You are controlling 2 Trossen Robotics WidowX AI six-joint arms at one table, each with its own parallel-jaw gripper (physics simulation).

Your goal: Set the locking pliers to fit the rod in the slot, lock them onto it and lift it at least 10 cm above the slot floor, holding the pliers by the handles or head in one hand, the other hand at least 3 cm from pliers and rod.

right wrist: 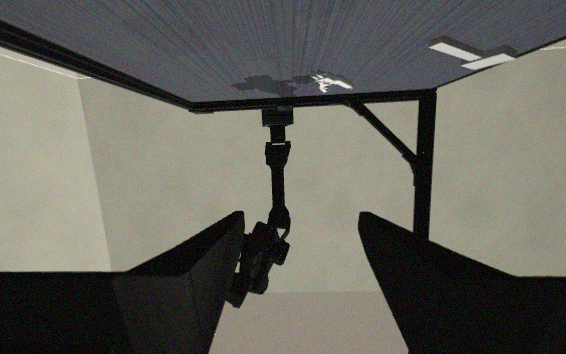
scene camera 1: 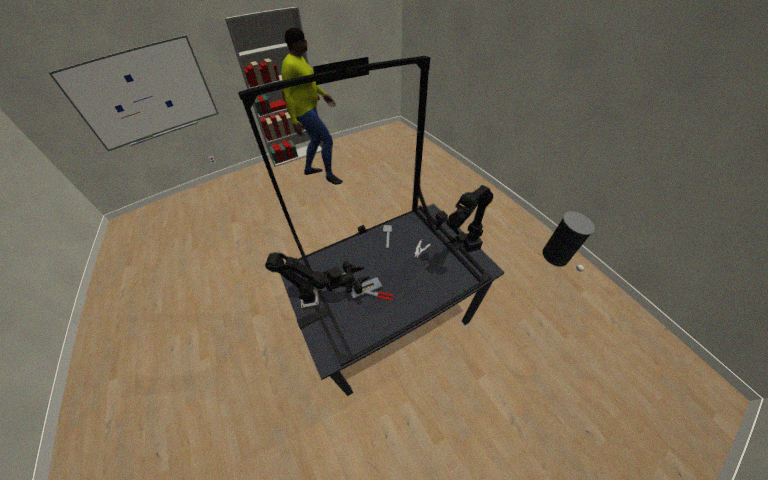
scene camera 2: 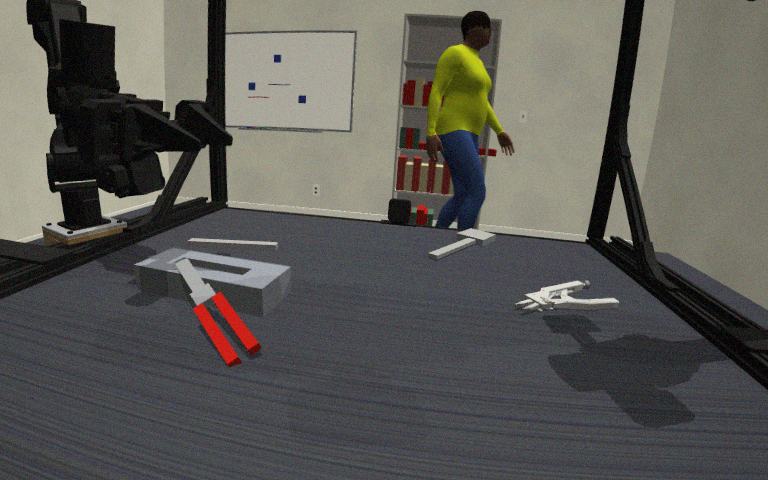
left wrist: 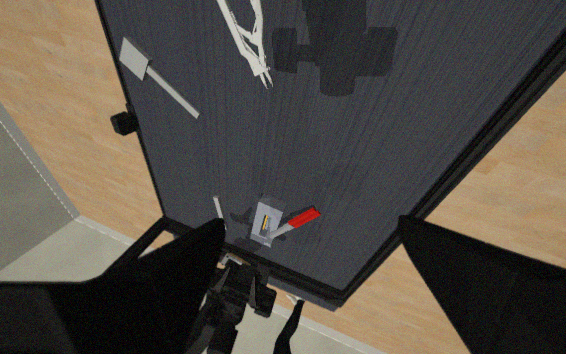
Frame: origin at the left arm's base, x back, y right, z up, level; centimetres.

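Seen in the pictures: left gripper, fingertip midpoint: (right wrist: 256, 218) (scene camera 1: 442, 236) (left wrist: 310, 224); right gripper, fingertip midpoint: (right wrist: 301, 219) (scene camera 1: 366, 272) (scene camera 2: 217, 143) (left wrist: 242, 269); left arm's base at its link origin: (right wrist: 277, 125) (scene camera 1: 472, 238); right arm's base at its link origin: (scene camera 1: 309, 298) (scene camera 2: 84, 223) (left wrist: 234, 265).
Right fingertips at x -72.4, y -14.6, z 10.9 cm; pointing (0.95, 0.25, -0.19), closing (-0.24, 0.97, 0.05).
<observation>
Offsets run from my right fingertips to a thing's top centre.
Red-handled pliers {dz -13.0, dx +3.9, dy -6.0 cm} (scene camera 1: 385, 296) (scene camera 2: 237, 322) (left wrist: 304, 218) lie slanted across the near edge of the grey slotted block {dz -14.5, dx -2.0, dy -0.1 cm} (scene camera 2: 274, 285) (left wrist: 272, 212). Their grey head rests at one end of the slot, and the handles slope down towards the table. The yellow rod {dz -16.7, dx -2.1, dy +0.5 cm} (left wrist: 265, 221) shows inside the slot in the left wrist view; scene camera 2 does not show it. My right gripper (scene camera 1: 361, 278) (scene camera 2: 215, 141) is partly open and empty, above the block and apart from the pliers. My left gripper (left wrist: 310, 224) is wide open and empty, high at the far side of the table.
A white pliers-shaped tool {dz -16.6, dx +39.2, dy +19.5 cm} (scene camera 1: 419, 249) (scene camera 2: 591, 304) (left wrist: 252, 57) lies on the left arm's side. A white hammer {dz -16.6, dx +20.5, dy +36.6 cm} (scene camera 1: 387, 228) (scene camera 2: 477, 235) (left wrist: 134, 58) lies towards the back edge. A thin white bar {dz -16.9, dx -12.4, dy +13.8 cm} (scene camera 2: 232, 243) lies behind the block. A black frame (scene camera 1: 419, 135) spans the table.
</observation>
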